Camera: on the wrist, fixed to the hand. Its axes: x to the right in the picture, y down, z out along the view.
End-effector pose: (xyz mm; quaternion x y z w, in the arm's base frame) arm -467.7 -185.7 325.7 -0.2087 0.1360 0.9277 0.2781
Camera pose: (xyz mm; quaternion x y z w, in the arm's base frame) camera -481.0 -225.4 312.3 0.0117 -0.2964 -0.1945 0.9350
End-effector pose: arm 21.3 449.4 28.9 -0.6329 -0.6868 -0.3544 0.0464
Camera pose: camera 47.3 433.6 60.6 -0.5849 0.6372 -0.0208 0.5014
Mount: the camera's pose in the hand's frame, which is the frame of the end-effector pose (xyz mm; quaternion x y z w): -2.0 37.9 -22.2 -0.0501 -0.1798 -0.9817 0.0368
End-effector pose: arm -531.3 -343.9 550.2 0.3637 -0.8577 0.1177 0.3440
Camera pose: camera -545.8 -306.0 567.0 -0.8593 -0.2577 0.4417 0.0078
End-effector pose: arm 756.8 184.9 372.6 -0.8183 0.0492 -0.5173 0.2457
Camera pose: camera 743.1 144.6 361.4 0.1837 0.8198 0.1106 0.5310
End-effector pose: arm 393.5 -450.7 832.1 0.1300 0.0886 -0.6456 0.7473
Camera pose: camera 431.4 -436.9 814.6 0.2357 -0.0289 0.7763 0.5839
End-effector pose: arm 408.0 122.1 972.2 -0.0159 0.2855 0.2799 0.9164
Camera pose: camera 375.4 148.8 959.6 -0.2765 -0.1839 -0.8722 0.3591
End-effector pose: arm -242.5 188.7 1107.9 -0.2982 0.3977 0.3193 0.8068
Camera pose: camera -282.0 195.3 1089.7 -0.3844 -0.4392 -0.7068 0.3997
